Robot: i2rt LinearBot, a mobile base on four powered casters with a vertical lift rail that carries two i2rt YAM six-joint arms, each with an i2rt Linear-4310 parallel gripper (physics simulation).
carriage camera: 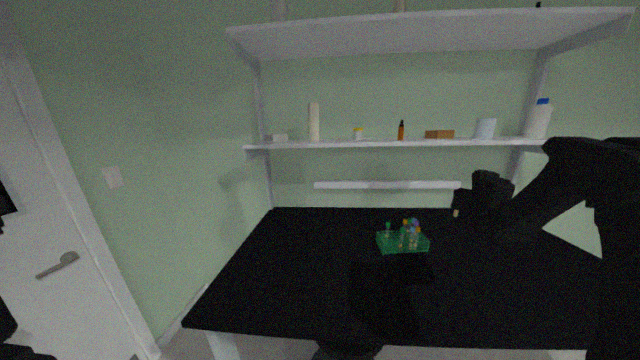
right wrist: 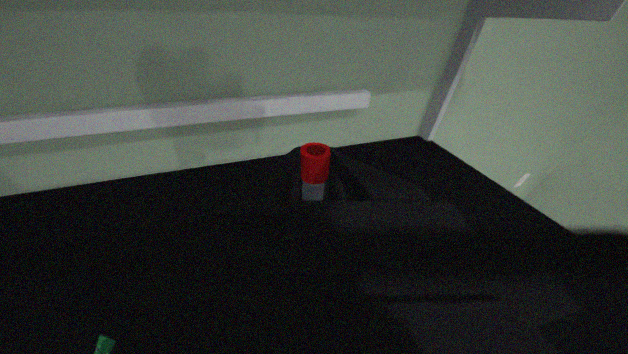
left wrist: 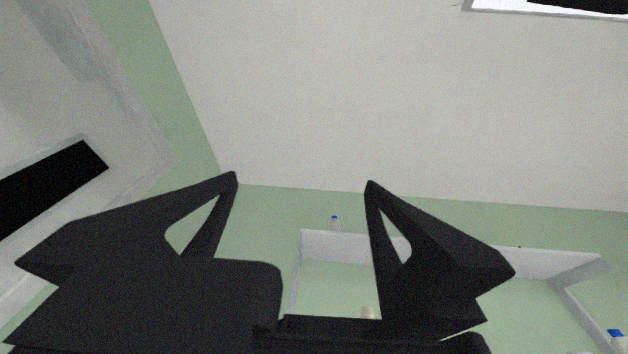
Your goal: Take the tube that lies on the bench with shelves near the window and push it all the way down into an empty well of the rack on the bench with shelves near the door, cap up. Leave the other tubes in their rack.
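Places are measured from the left arm's base along level axes (x up, y right, z ahead), in metres.
Where they show: left gripper, between the fingertips: (left wrist: 301,182); right gripper, between the fingertips: (carriage camera: 460,191) (right wrist: 314,155).
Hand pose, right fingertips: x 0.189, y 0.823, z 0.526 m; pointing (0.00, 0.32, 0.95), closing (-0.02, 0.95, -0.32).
Note:
Each offset is from my right fingertips to the top centre of the thing. Level surfaces: height alone.
The red-capped tube @(dz -0.009, dx +0.010, dy -0.004 m) (right wrist: 315,167) is held upright, cap up, in the right wrist view; a small pale end of the tube (carriage camera: 455,213) shows below the gripper in the carriage view. My right gripper (right wrist: 314,155) is shut on it, above the bench and to the right of the rack. The green rack @(dz +0.058, dx -0.230, dy -0.162 m) (carriage camera: 391,248) stands on the black bench @(dx -0.287 m) (carriage camera: 300,280). A green-capped tube (carriage camera: 388,228) (right wrist: 104,345) stands at its left, and several tubes with orange, green, purple and blue caps cluster at its right. Single wells are too small to tell. My left gripper (left wrist: 301,182) is open and empty, pointing up towards the ceiling.
A shelf (carriage camera: 380,144) with bottles and boxes runs above the bench, under a larger top shelf @(dx +0.608 m) (carriage camera: 425,35). A white rail (carriage camera: 387,185) is on the wall behind. A door (carriage camera: 45,235) is at the left. A dark stool @(dz -0.032, dx -0.541, dy -0.405 m) (carriage camera: 347,349) shows below the bench's front edge.

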